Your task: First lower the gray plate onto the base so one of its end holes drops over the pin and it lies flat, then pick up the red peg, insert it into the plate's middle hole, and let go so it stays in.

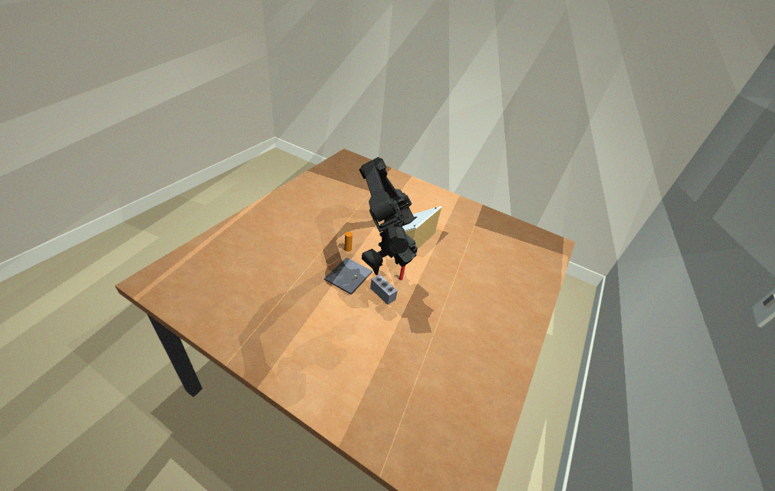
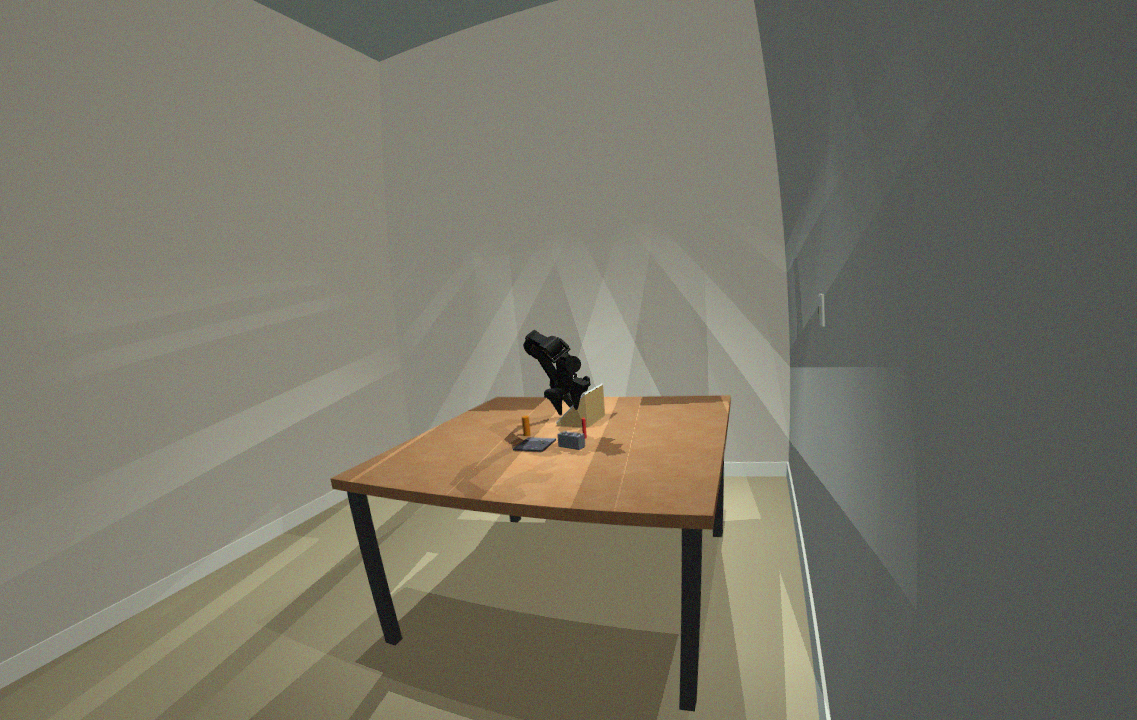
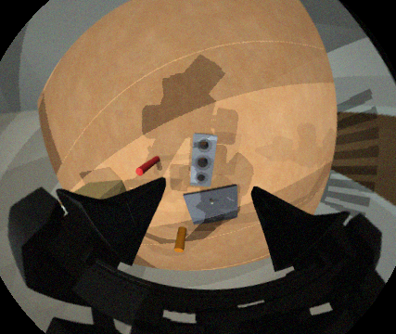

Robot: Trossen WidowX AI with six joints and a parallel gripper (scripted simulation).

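Right now my gripper tip is 10 mm past the gray plate and 100 mm above it. From my gripper tip the other things lie so: base 140 mm to the right, 130 mm below; red peg 110 mm behind, 10 mm to the left, 90 mm below; orange cylinder 120 mm behind, 240 mm to the right, 90 mm below.
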